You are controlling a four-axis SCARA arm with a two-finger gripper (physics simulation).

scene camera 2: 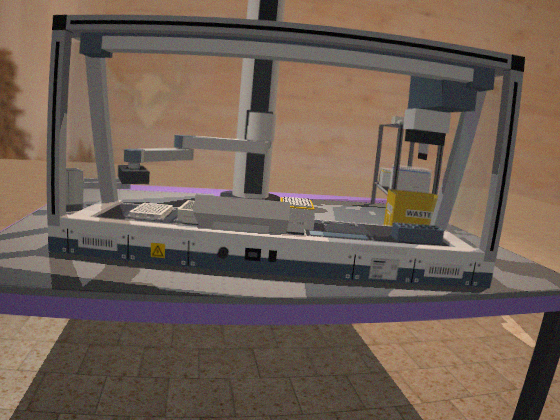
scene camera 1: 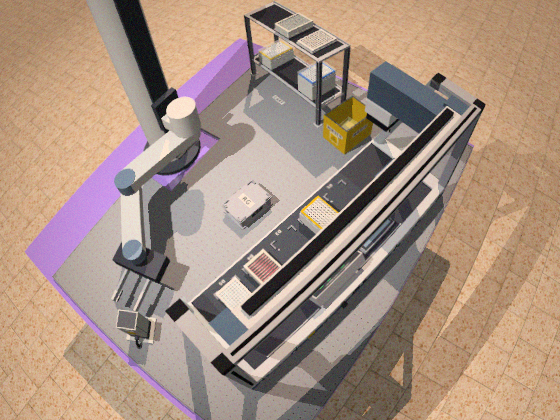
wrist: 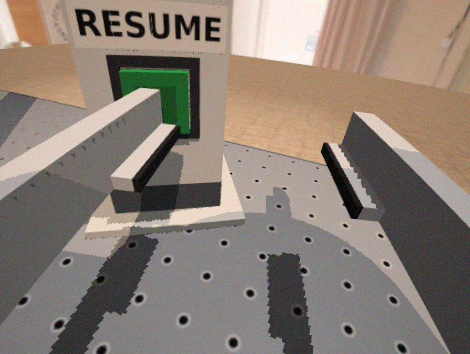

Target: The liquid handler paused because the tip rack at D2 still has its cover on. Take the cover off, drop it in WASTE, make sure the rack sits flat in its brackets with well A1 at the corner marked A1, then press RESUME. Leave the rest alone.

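Frame: origin at the arm's base, x back, y right, z up, level; metres.
Where they show: gripper, fingertip midpoint: (scene camera 1: 124, 305) (wrist: 253, 121).
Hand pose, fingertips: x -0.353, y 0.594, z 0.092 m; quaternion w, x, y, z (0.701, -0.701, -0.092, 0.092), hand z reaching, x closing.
Note:
Things, the pixels of their top centre, and the offset from my fingertips. "*": a spot on its surface instead.
- RESUME box at its top centre: (scene camera 1: 126, 319) (scene camera 2: 70, 169) dx -0.066, dy +0.025, dz +0.051 m
- yellow WASTE bin at its top centre: (scene camera 2: 416, 194) (scene camera 1: 349, 113) dx -0.211, dy -1.036, dz +0.056 m
- box marked RG at its top centre: (scene camera 1: 246, 199) dx -0.088, dy -0.555, dz -0.023 m
- red-striped plate at its top centre: (scene camera 2: 198, 205) (scene camera 1: 267, 270) dx -0.308, dy -0.379, dz +0.004 m
- gantry's top beam at a spot on its surface: (scene camera 2: 280, 26) * dx -0.569, dy -0.508, dz +0.413 m
- shelf unit at a spot on its surface: (scene camera 1: 319, 92) * dx -0.091, dy -1.013, dz +0.117 m
The RESUME box (scene camera 1: 134, 324) (scene camera 2: 75, 189) (wrist: 207, 100) stands upright, and its green button (wrist: 175, 80) faces the wrist camera. My gripper (scene camera 1: 127, 304) (scene camera 2: 86, 183) (wrist: 253, 121) is open and empty, fingers wide apart. In the wrist view its left fingertip overlaps the button; whether they touch I cannot tell. The right finger is to the right of the box. A yellow-rimmed tip rack (scene camera 1: 320, 212) (scene camera 2: 297, 202) sits on the deck, its grid showing without a cover; its slot label and A1 corner are unreadable. The yellow WASTE bin (scene camera 1: 334, 137) (scene camera 2: 419, 214) has something pale inside.
A box marked RG (scene camera 1: 246, 201) stands on the table. A red-striped plate (scene camera 1: 263, 266) and white rack (scene camera 1: 235, 294) (scene camera 2: 151, 211) are on the deck. The gantry's top beam (scene camera 1: 350, 215) (scene camera 2: 280, 26) spans the deck. A shelf unit (scene camera 1: 319, 92) stands behind the WASTE bin.

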